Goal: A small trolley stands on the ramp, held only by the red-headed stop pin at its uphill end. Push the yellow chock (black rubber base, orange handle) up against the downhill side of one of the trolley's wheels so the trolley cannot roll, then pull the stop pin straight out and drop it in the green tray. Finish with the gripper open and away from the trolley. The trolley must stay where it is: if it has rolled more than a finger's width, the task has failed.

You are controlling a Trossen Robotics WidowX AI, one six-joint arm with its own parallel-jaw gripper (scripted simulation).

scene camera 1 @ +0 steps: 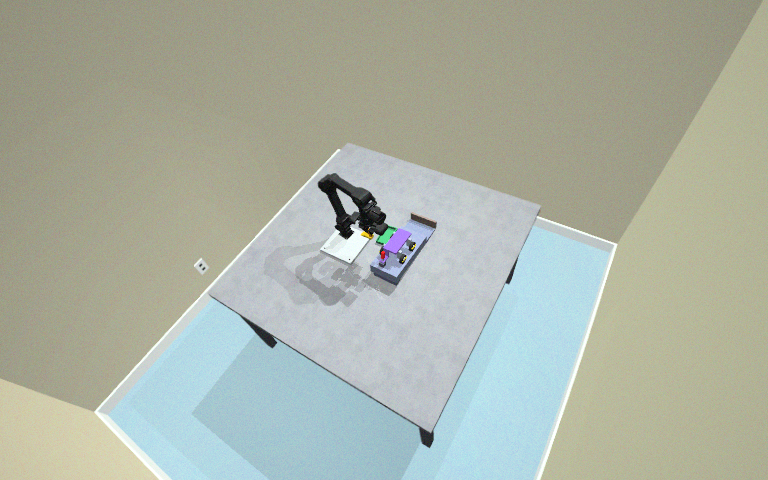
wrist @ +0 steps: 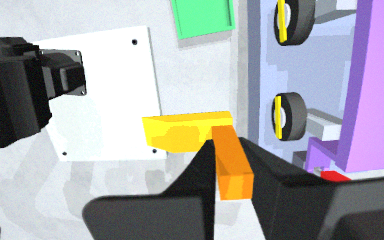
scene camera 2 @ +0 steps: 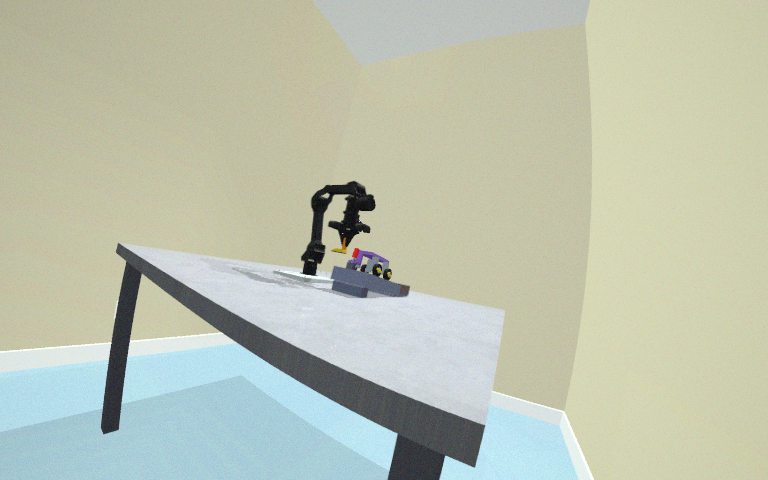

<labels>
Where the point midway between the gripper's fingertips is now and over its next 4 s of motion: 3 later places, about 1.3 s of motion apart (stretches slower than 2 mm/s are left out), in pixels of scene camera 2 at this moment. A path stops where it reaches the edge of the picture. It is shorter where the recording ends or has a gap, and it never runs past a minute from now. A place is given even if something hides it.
My gripper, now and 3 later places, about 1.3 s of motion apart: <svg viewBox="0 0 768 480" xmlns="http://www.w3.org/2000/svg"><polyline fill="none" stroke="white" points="344,246 367,256 373,257 378,264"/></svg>
</labels>
